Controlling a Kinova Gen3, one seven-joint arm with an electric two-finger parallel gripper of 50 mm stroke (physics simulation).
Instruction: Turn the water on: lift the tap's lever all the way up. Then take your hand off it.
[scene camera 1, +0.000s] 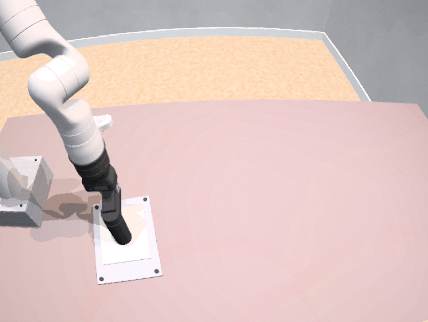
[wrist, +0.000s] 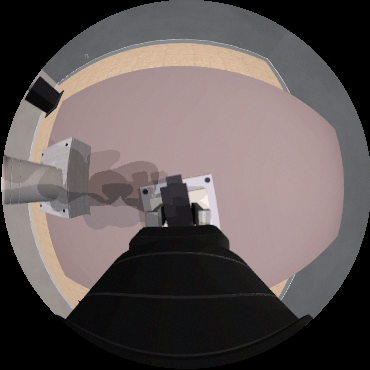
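Where they show: gripper, fingertip midpoint: (scene camera 1: 109, 190) (wrist: 178, 210); arm's base, origin of the base link: (scene camera 1: 10, 186) (wrist: 51, 183).
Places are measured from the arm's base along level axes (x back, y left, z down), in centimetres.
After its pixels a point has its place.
Note:
The black tap (scene camera 1: 120, 230) @[z 0.0, x -35.0, y -18.2 cm] (wrist: 175, 202) @[z -6.2, x -33.5, y -7.5 cm] stands on a white plate (scene camera 1: 130, 271) @[z 8.6, x -34.8, y -25.8 cm] (wrist: 214, 202) @[z 8.6, x -41.8, y -10.6 cm] with dark bolts at its corners. In the scene view its rounded lower end points down and toward the front over the plate. My gripper (scene camera 1: 112, 194) @[z -3.9, x -33.6, y -8.9 cm] (wrist: 178, 210) @[z -3.9, x -33.6, y -8.9 cm] is at the tap's upper part and is shut on the tap's lever. In the wrist view one finger stands on each side of the dark lever, close against it. The gripper's black body hides the near part of the lever, and the fingertips are mostly hidden in the scene view.
The plate lies on a pink table (scene camera 1: 260, 200) @[z 9.4, x -72.4, y -10.7 cm] (wrist: 270, 165) @[z 9.4, x -61.0, y -3.6 cm]. The arm's grey base block (scene camera 1: 42, 192) @[z 6.4, x -8.2, y 0.8 cm] (wrist: 77, 177) @[z 4.7, x -8.1, y 0.4 cm] stands at the left, with shadows between it and the plate. A black box (wrist: 44, 95) shows at the upper left of the wrist view.

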